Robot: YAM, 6 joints.
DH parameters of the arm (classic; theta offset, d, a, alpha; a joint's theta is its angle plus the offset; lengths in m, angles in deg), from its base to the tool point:
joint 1: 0 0.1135 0.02 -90
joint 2: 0 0 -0.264 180
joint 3: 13.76 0 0.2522 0
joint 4: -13.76 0 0.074 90
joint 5: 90 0 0 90
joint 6: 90 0.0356 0 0
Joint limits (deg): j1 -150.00..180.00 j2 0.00..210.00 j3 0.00..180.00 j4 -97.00..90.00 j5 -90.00..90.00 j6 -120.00..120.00
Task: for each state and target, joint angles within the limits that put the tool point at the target. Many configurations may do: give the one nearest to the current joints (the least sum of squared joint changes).
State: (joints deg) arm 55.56 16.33 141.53 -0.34 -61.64 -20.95
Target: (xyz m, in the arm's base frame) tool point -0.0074 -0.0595 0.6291
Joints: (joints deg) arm 103.85 44.83 109.55 -11.19 -37.00 -20.95
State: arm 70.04 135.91 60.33 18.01 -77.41 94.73
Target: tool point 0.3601 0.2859 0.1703
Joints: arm 34.15 123.70 78.69 22.27 -75.59 94.73
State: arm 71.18 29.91 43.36 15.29 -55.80 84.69
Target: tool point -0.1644 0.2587 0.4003
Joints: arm 117.17 76.62 66.17 19.71 -52.25 84.69
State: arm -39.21 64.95 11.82 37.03 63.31 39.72
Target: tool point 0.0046 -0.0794 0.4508
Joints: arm -62.44 34.28 47.10 46.42 66.56 39.72
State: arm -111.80 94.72 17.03 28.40 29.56 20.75
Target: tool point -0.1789 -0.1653 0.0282
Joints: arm -133.03 111.39 24.28 28.40 30.33 20.75
